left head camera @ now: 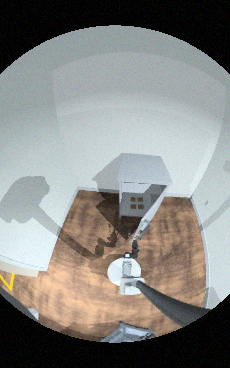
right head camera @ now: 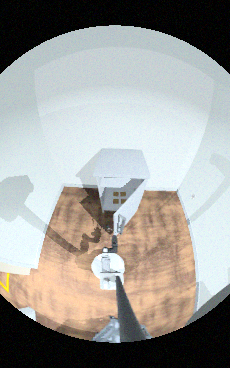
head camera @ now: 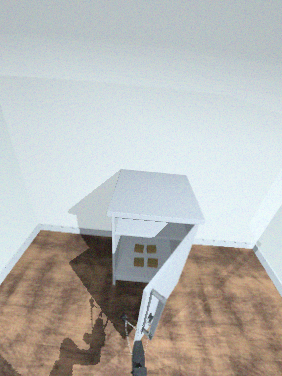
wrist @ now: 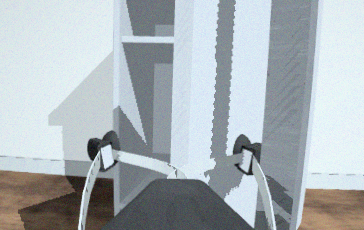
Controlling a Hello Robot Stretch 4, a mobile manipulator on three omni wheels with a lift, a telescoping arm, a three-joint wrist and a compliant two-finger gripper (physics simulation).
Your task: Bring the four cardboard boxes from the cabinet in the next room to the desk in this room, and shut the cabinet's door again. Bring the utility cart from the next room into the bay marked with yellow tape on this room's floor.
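Note:
The white cabinet (head camera: 155,195) (left head camera: 142,167) (right head camera: 121,162) (wrist: 147,39) stands against the wall. Its door (head camera: 172,265) (left head camera: 154,205) (right head camera: 132,204) (wrist: 200,75) is swung open towards me, with a grey handle (head camera: 158,317) on its outer face. Several brown boxes (head camera: 139,248) (left head camera: 133,199) (right head camera: 116,193) show in two rows inside, low in the cabinet. My gripper (head camera: 137,320) (wrist: 177,146) is open and empty, near the door's free edge; its fingertips appear on either side of that edge. Contact with the door cannot be told. The desk cannot be made out.
A grey metal frame, likely the utility cart (left head camera: 135,330) (right head camera: 111,330), shows in part behind my white base (left head camera: 115,272) (right head camera: 98,266). Yellow tape (left head camera: 12,281) (right head camera: 8,282) shows at far left, past a wall's end. Walls flank the wooden floor. A white object (left head camera: 33,313) is at lower left.

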